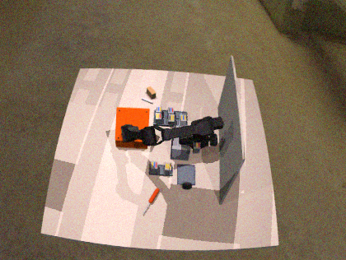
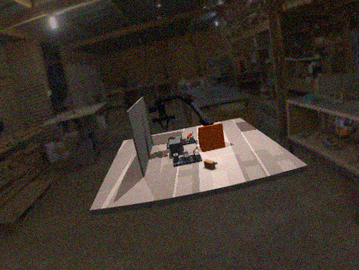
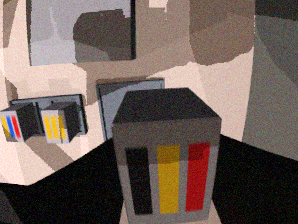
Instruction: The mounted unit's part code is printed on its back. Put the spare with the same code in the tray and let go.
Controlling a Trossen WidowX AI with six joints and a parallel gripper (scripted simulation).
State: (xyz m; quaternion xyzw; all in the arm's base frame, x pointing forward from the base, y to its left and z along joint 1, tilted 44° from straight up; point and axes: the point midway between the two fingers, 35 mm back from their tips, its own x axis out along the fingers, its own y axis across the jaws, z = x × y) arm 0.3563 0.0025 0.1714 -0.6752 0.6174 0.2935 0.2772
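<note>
Now: gripper tip 170 mm above the tray, 60 mm to the left of it and 30 mm past it. Also, from my gripper tip: tall grey upright panel 170 mm ahead, 120 mm to the left, 50 mm above; then small brown block 510 mm to the left, 270 mm behind, 150 mm below.
</note>
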